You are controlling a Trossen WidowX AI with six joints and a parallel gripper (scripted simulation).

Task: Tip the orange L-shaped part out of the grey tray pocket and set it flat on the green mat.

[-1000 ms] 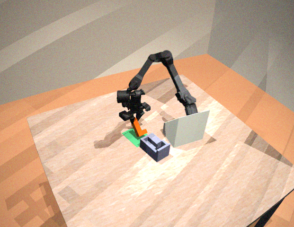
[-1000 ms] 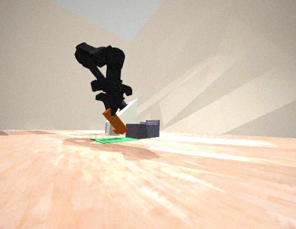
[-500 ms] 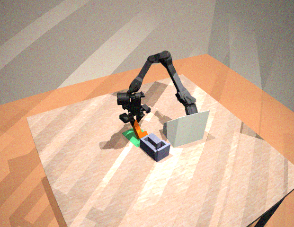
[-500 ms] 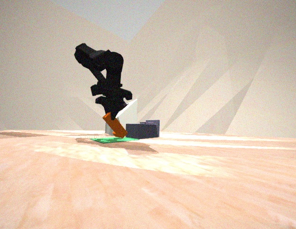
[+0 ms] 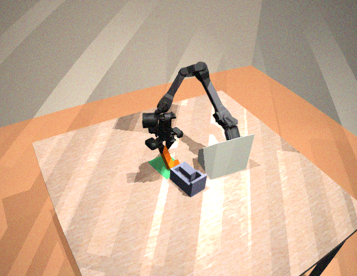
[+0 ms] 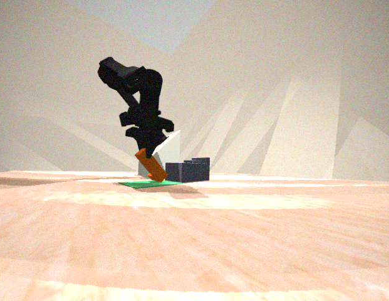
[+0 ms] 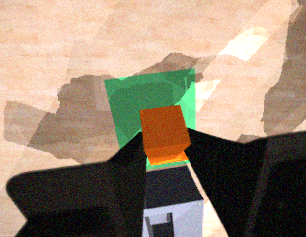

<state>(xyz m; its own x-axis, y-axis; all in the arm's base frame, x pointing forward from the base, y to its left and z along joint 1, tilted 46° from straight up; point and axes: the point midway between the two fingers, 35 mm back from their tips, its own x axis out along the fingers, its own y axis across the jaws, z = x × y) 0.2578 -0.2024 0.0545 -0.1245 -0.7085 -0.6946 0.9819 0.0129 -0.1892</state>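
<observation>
Right now my gripper tip is 2 cm past the orange L-shaped part, 3 cm to the right of it and 3 cm above it. Also, from my gripper tip: green mat 2 cm to the left, 9 cm below.
</observation>
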